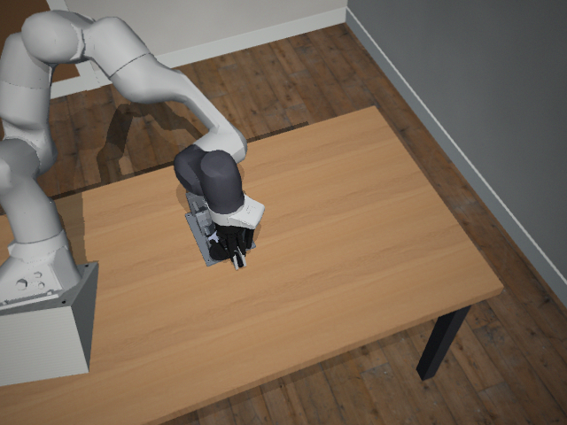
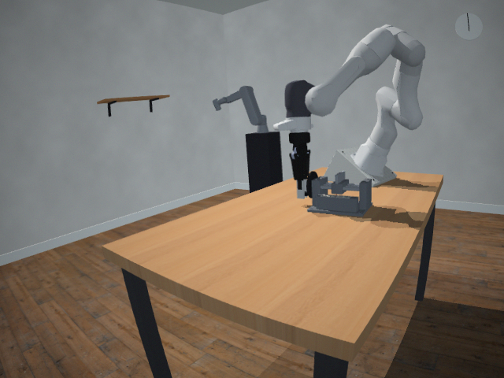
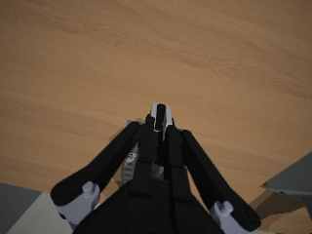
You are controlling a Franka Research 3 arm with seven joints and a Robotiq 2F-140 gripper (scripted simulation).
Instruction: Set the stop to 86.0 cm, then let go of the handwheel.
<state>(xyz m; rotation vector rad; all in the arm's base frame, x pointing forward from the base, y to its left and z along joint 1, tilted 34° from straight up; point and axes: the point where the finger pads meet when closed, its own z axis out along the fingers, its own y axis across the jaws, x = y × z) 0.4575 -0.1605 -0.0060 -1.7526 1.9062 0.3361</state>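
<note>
My gripper is now 10 mm past the sliding stop block, 140 mm to the right of it and 30 mm below it. Also, from my hand: black handwheel (20 mm to the left, 10 mm below).
</note>
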